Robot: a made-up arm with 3 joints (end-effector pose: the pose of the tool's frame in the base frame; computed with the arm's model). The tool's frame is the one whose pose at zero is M.
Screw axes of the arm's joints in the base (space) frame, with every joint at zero. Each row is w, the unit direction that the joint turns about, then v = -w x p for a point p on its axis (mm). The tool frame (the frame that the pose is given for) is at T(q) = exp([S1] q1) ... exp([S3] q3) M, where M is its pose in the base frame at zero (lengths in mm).
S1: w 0 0 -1 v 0 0 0
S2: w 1 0 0 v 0 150.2 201.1
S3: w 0 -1 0 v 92.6 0 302.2
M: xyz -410.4 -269.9 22.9 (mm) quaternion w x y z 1 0 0 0
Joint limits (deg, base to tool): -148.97..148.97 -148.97..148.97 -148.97..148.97
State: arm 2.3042 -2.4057 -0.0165
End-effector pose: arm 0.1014 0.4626 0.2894 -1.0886 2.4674 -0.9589
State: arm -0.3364 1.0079 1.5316
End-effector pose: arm -0.1920 -0.1682 0.0021 0.9992 -1.2133 -0.5039
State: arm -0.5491 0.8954 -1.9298
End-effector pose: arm -0.1258 -0.4256 0.1391 0.0922 1.9755 1.2199
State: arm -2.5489 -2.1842 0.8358
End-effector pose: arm 0.4425 0.0787 0.3127 0.1606 2.2949 -1.4033
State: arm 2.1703 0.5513 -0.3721
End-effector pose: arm 0.0632 0.4756 0.0433 0.6869 -0.3734 -1.9778
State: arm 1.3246 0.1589 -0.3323
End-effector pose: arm -0.3515 0.3522 0.0522 0.3520 0.1767 -1.2824
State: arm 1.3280 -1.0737 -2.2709
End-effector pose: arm -0.2360 0.2360 0.2441 -0.9747 -2.3448 1.8485
